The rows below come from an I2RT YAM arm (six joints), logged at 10 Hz.
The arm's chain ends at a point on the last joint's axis. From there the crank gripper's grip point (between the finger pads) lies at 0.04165 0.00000 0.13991 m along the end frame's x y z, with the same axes.
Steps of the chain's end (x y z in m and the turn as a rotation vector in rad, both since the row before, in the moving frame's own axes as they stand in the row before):
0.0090 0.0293 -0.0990 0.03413 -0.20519 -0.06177
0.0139 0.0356 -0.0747 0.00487 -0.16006 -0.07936
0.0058 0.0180 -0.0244 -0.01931 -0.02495 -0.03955
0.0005 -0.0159 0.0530 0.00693 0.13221 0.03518
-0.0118 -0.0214 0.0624 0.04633 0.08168 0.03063
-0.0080 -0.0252 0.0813 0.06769 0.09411 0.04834
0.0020 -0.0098 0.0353 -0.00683 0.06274 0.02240
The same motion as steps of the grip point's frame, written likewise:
-0.0206 0.0227 -0.0936 0.03413 -0.20519 -0.06177
-0.0091 0.0325 -0.0699 0.00487 -0.16006 -0.07936
0.0023 0.0191 -0.0234 -0.01931 -0.02495 -0.03955
0.0186 -0.0151 0.0463 0.00693 0.13221 0.03518
-0.0004 -0.0263 0.0584 0.04633 0.08168 0.03063
0.0051 -0.0322 0.0765 0.06769 0.09411 0.04834
0.0107 -0.0078 0.0324 -0.00683 0.06274 0.02240

